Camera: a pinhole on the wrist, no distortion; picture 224 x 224 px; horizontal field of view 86.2 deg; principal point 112.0 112.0 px. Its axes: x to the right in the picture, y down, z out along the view. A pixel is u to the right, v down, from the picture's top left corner.
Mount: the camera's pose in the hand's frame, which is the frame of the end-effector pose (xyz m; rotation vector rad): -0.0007 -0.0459 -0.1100 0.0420 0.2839 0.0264
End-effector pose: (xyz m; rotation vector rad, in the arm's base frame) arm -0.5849 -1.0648 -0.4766 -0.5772 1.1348 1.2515
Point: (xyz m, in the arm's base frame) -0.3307 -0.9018 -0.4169
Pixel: 75 72
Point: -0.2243 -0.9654 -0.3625
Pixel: 42 33
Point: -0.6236 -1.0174 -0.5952
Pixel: 212 181
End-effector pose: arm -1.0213 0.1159 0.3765 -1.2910 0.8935 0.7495
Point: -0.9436 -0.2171 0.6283
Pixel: behind the camera
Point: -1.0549 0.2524 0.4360
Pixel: 36 156
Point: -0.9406 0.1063 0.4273
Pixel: 70 63
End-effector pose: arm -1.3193 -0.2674 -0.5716 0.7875 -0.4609 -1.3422
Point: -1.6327 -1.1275 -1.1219
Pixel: outside the picture
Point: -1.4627 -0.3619 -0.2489
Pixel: 84 168
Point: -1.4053 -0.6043 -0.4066
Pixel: 163 142
